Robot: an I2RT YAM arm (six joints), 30 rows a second.
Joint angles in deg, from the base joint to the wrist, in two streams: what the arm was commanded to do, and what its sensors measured. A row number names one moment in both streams.
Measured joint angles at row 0:
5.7, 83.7, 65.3, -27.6, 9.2, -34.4
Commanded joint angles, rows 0 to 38:
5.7, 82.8, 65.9, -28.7, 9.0, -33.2
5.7, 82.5, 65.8, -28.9, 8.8, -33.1
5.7, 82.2, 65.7, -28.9, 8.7, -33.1
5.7, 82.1, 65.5, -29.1, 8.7, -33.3
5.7, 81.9, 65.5, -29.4, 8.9, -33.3
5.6, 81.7, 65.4, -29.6, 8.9, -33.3
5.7, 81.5, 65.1, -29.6, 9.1, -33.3
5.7, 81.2, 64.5, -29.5, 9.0, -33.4
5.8, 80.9, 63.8, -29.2, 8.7, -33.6
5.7, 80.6, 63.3, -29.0, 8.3, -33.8
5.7, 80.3, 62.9, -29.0, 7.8, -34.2
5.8, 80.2, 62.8, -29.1, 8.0, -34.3
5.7, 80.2, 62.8, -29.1, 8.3, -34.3
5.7, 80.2, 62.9, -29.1, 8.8, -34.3
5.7, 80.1, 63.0, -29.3, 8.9, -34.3
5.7, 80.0, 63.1, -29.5, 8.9, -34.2
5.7, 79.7, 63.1, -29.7, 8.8, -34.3
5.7, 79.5, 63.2, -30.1, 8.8, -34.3
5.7, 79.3, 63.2, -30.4, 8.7, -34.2
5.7, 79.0, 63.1, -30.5, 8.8, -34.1
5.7, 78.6, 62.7, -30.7, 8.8, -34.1
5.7, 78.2, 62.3, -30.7, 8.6, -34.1
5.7, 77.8, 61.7, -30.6, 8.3, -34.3
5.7, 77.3, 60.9, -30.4, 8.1, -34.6
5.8, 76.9, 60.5, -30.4, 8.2, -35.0
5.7, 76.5, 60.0, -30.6, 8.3, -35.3
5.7, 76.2, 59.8, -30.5, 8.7, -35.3
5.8, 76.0, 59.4, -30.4, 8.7, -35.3
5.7, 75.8, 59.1, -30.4, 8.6, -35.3
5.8, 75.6, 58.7, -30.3, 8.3, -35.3
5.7, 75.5, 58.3, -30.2, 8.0, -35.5
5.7, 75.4, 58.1, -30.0, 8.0, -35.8
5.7, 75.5, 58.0, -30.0, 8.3, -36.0
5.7, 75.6, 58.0, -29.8, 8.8, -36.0
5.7, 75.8, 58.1, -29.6, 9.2, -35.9
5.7, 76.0, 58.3, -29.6, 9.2, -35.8
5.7, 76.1, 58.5, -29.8, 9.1, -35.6
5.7, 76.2, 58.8, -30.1, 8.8, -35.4
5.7, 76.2, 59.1, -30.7, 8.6, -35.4
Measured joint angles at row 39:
5.7, 76.1, 58.4, -30.2, 9.0, -35.6
